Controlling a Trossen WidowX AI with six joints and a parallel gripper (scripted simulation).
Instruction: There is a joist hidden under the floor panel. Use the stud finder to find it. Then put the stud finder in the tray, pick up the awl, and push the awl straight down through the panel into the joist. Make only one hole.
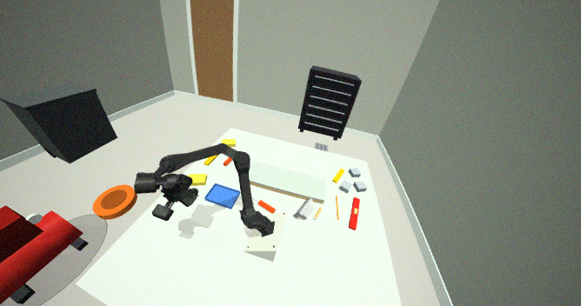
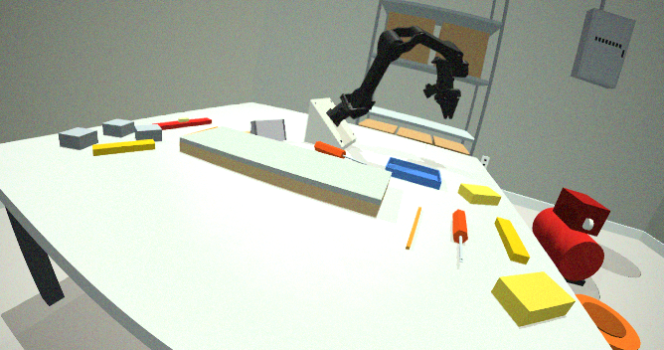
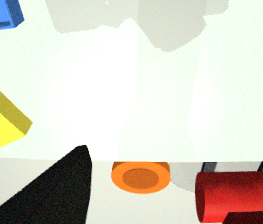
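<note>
Right now the stud finder is 610 mm to the right of my gripper tip, 190 mm ahead of it and 150 mm below it. The rest, counted from my gripper tip: blue tray: 200 mm ahead, 160 mm below, 110 mm to the right; then awl: 650 mm to the right, 170 mm below, 160 mm ahead; then red level: 900 mm to the right, 220 mm ahead, 160 mm below.
</note>
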